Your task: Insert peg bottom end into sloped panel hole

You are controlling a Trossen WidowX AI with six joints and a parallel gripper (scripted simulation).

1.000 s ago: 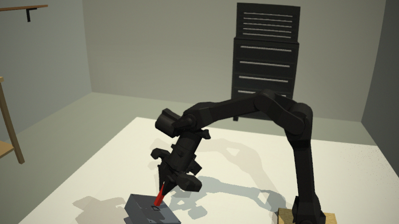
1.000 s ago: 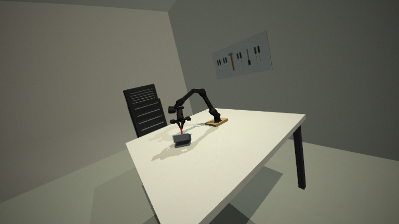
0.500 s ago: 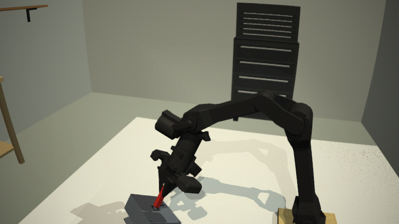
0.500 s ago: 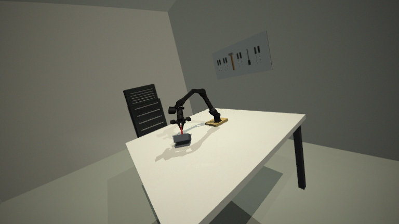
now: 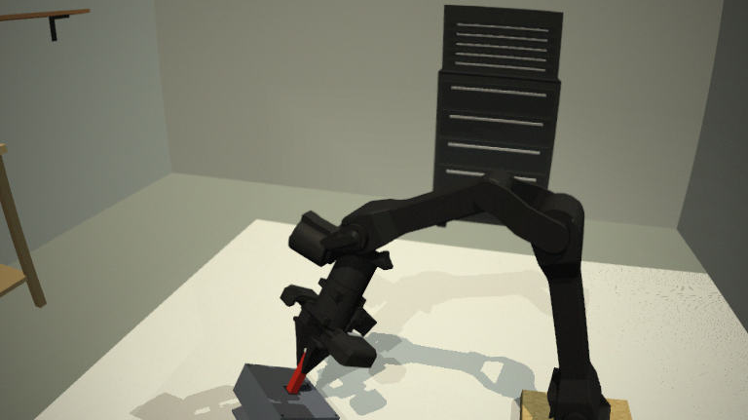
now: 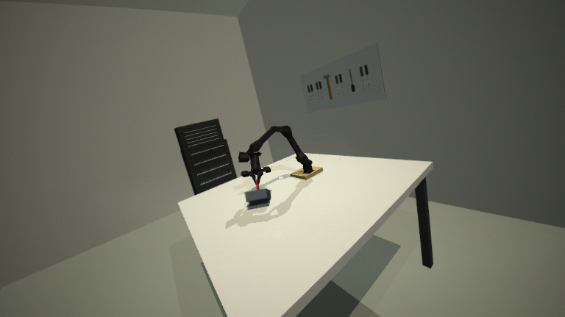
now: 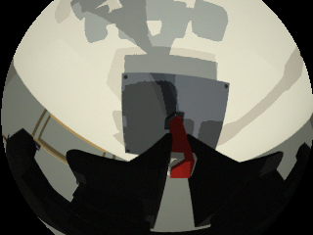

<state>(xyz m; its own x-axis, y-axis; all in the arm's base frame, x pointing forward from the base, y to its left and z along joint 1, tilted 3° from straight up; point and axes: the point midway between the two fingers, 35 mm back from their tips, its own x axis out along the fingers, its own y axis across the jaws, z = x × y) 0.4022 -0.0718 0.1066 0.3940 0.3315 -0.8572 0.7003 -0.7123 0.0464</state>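
The grey sloped panel lies 30 mm ahead of my gripper tip, 20 mm to the left of it and 60 mm below it. From my gripper tip the other things lie so: red peg 10 mm behind, 10 mm to the right, 10 mm above.
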